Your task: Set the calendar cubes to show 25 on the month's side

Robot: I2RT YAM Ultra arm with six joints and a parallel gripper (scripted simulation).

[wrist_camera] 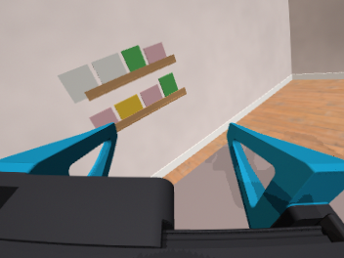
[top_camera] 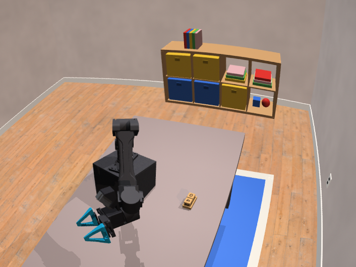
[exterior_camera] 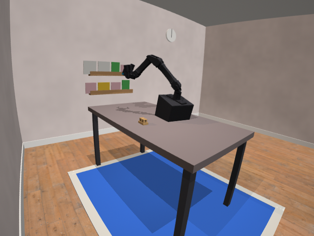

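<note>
Right now the wooden digit cube is 52 cm to the left of my hand, 36 cm below it and 19 cm ahead of it. From my hand the other things lie so: tray: 50 cm to the left, 37 cm below, 18 cm ahead.
</note>
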